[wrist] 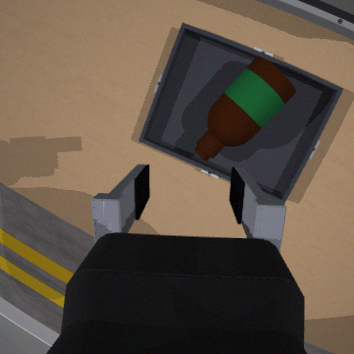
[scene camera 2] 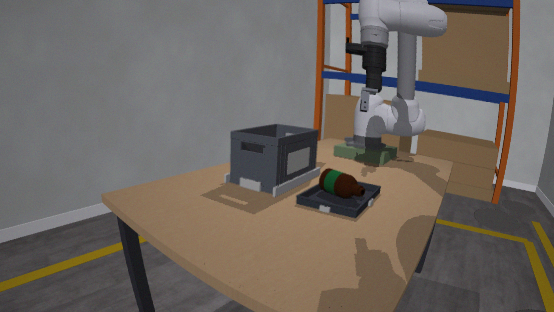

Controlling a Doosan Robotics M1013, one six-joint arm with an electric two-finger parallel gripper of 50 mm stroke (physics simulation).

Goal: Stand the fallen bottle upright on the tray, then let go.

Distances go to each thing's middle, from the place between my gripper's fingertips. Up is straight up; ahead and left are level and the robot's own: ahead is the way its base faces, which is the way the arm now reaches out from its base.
Right now the brown bottle [scene camera 2: 338, 183] is 24 cm below my hand, 5 cm to the right of it and 2 cm behind it.
